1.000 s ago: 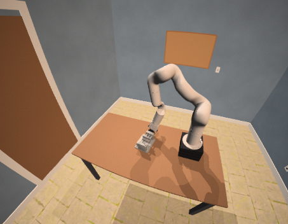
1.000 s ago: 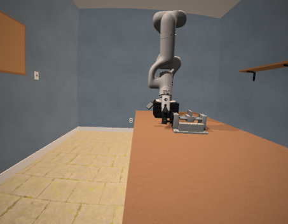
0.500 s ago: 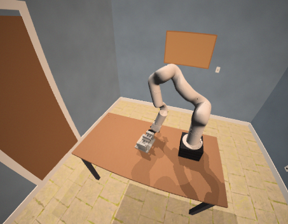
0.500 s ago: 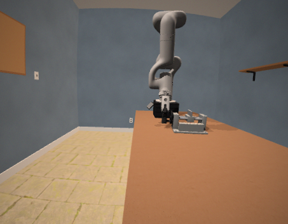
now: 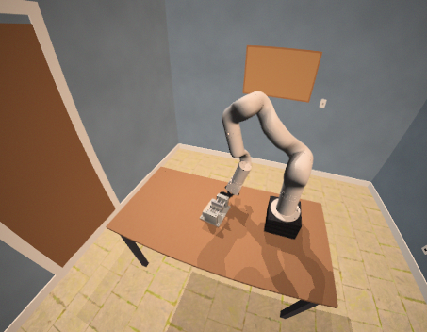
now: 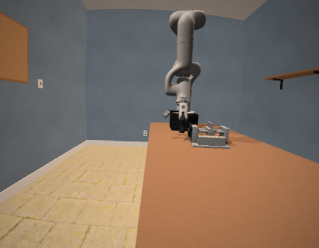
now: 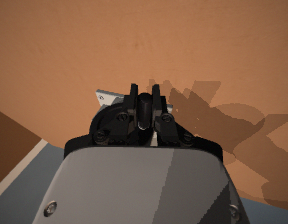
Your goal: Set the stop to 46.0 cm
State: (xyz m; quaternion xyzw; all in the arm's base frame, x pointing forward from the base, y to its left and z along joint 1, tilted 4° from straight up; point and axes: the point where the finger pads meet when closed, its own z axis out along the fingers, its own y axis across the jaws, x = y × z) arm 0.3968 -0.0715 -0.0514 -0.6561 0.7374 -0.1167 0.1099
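Now: the black handwheel 2 cm to the left of my hand and 1 cm ahead of it. Round my hand: dark round handwheel handle 1 cm to the left.
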